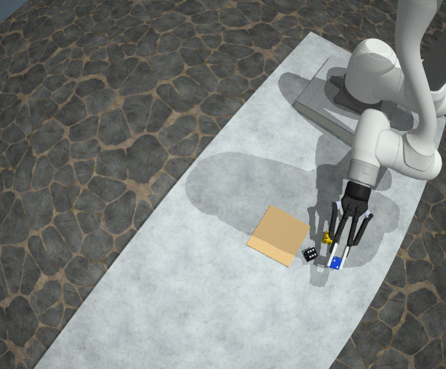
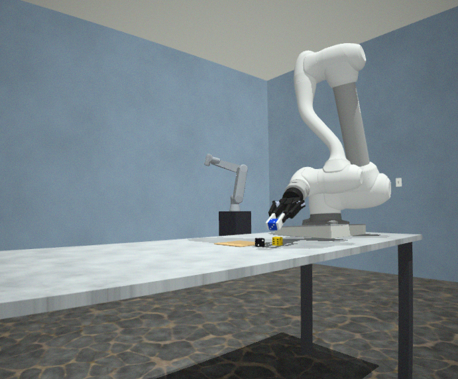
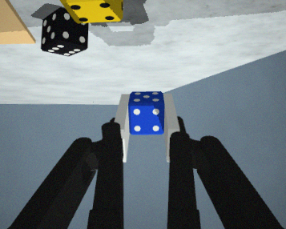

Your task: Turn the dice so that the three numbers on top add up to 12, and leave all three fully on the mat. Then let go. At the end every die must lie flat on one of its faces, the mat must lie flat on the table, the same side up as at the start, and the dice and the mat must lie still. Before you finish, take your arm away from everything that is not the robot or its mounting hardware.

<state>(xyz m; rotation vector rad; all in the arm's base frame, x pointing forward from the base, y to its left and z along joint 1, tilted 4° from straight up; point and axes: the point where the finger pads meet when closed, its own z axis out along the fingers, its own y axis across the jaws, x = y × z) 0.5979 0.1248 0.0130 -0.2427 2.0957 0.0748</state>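
The yellow die is 60 mm behind my hand, 40 mm to the right of it and 80 mm below it. Also, from my hand: black die: 10 mm ahead, 70 mm to the right, 80 mm below; blue die: 20 mm ahead, 10 mm below; tan mat: 10 mm behind, 180 mm to the right, 90 mm below.
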